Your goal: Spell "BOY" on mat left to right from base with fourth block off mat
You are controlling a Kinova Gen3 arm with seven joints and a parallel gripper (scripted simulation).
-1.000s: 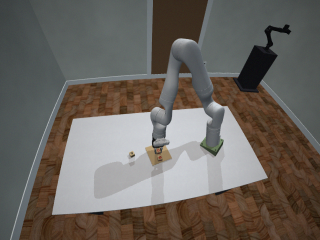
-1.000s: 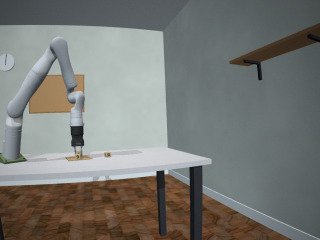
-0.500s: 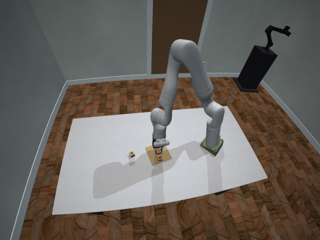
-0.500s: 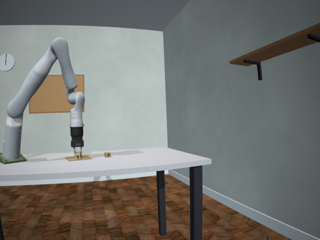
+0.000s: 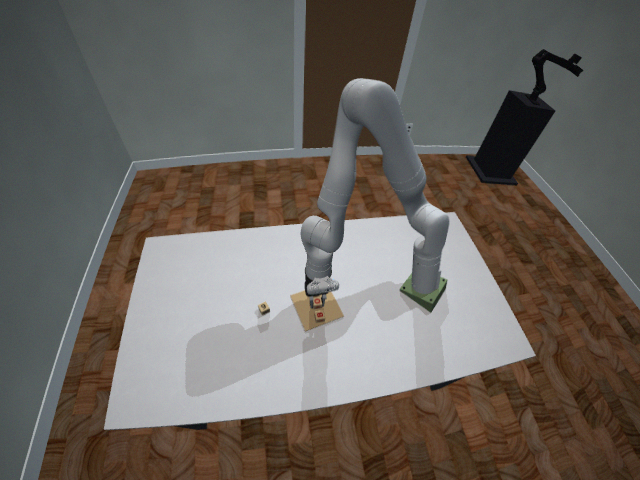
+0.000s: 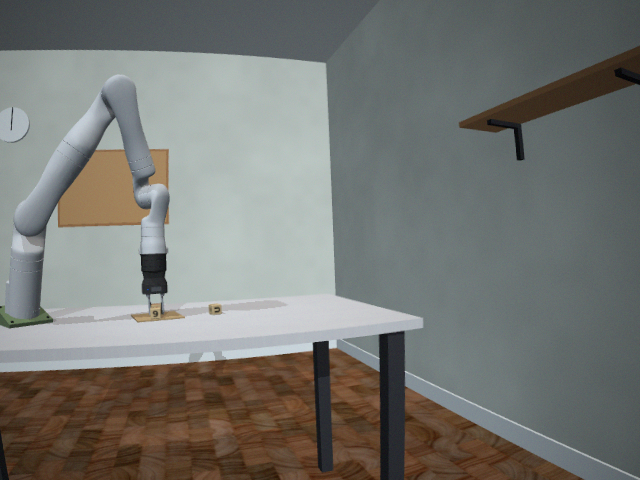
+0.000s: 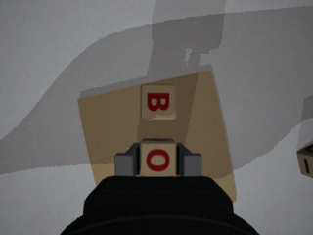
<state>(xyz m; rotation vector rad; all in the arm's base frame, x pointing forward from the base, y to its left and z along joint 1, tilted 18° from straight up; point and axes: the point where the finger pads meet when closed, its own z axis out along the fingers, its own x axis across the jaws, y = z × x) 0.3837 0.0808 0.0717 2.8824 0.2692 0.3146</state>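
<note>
Now: hand right at the O block. The rest, counted from my hand: Y block (10 mm ahead, 50 mm to the right, 10 mm below); tan mat (20 mm below); B block (10 mm behind, 50 mm to the left, 10 mm below).
</note>
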